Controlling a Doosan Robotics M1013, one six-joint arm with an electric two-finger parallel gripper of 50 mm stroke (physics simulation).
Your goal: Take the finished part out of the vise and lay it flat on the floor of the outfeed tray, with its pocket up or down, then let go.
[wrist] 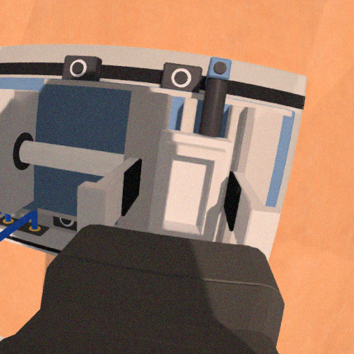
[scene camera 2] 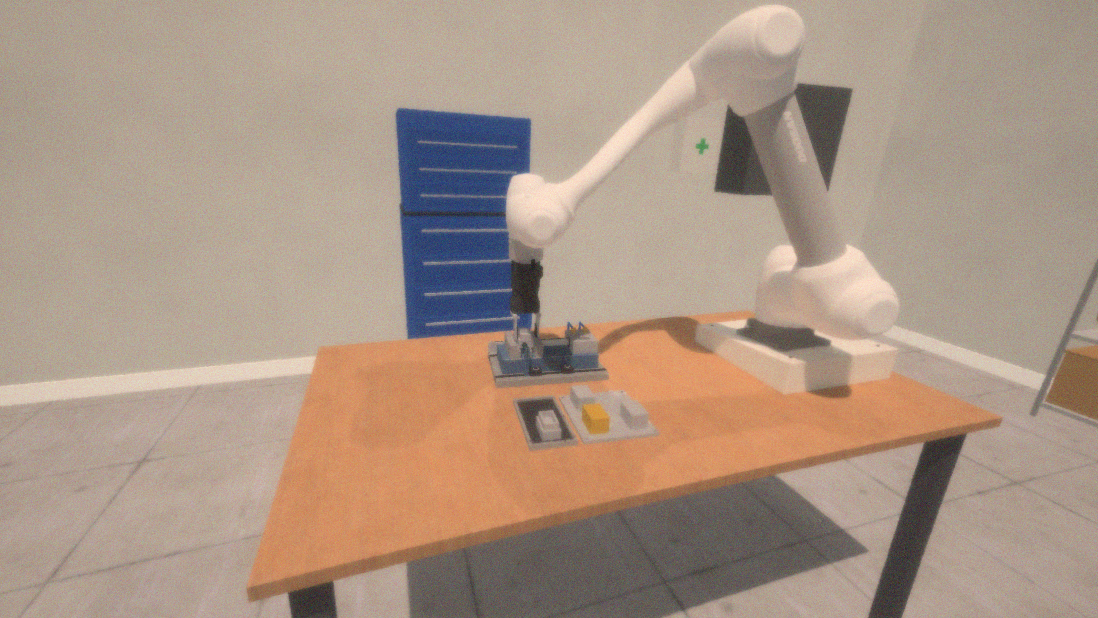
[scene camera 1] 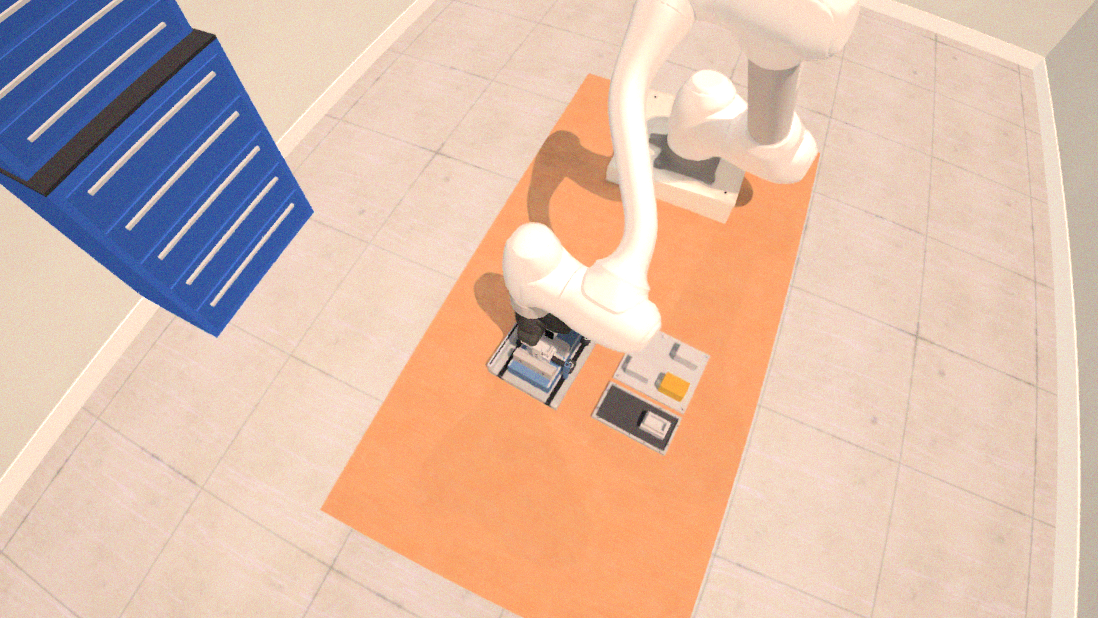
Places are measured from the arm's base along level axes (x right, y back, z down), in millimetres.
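Where they show: gripper, fingertip midpoint: [scene camera 2: 526,337] [scene camera 1: 543,346]; arm's base, link origin: [scene camera 2: 781,339] [scene camera 1: 690,155].
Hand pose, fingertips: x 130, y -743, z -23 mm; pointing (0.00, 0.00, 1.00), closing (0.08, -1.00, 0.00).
Things, the pixels of their centre, and the offset from my fingertips.
- vise, body centre: [scene camera 1: 553,333] [scene camera 2: 546,351] dz +49, dx +0, dy +60 mm
- white part, body centre: [scene camera 2: 548,424] [scene camera 1: 655,424] dz +75, dx -304, dy -39 mm
- orange block, body centre: [scene camera 2: 595,418] [scene camera 1: 673,387] dz +73, dx -312, dy +65 mm
The finished part [wrist: 187,192], a white block with a rectangular pocket facing up, sits in the vise [wrist: 82,117] [scene camera 1: 531,376] [scene camera 2: 549,376] between its jaws. A dark cylindrical stop touches or nearly touches its far end in the wrist view. My gripper [wrist: 183,183] [scene camera 2: 526,333] is open and empty, pointing down at the vise. Its fingers stand on either side of the part, with gaps; their exact depth beside it is unclear. In scene camera 1 the arm partly hides the gripper. The outfeed tray [scene camera 1: 623,407] [scene camera 2: 531,415] has a dark floor and low grey rim.
Another white part [scene camera 1: 655,424] [scene camera 2: 547,424] lies in the outfeed tray, pocket up. Beside the tray, a light grey plate [scene camera 1: 653,353] [scene camera 2: 610,429] bears an orange block [scene camera 1: 673,386] [scene camera 2: 594,418] and grey blocks. Blue bent tubes [wrist: 20,225] stand by the vise.
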